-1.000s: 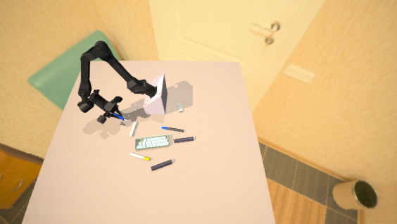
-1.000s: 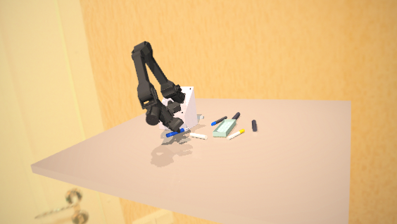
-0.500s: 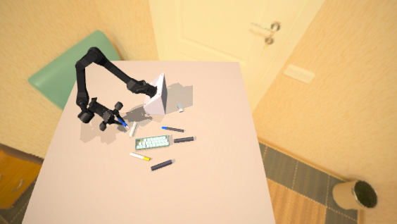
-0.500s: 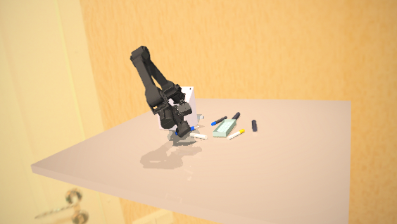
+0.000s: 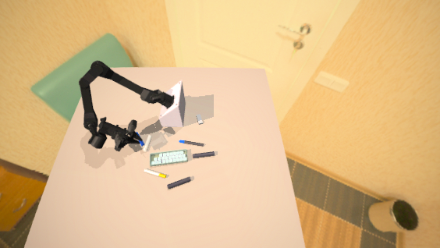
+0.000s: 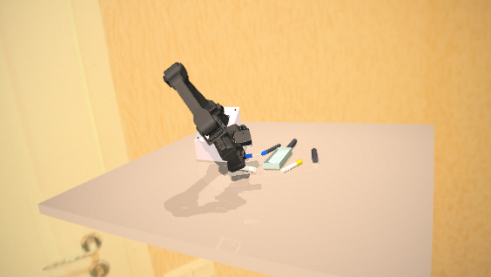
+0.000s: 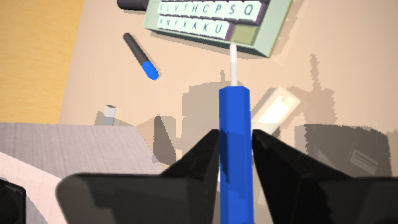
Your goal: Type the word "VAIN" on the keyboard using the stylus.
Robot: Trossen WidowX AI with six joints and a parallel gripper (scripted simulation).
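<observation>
The blue stylus is 1 cm to the left of my gripper tip and 1 cm ahead of it. From my gripper tip the other things lie so: white stick (6 cm below, 2 cm to the left, 1 cm behind); then blue-tipped grey pen (24 cm to the left, 6 cm below, 1 cm behind); then yellow-tipped white pen (16 cm ahead, 8 cm to the left, 6 cm below).
</observation>
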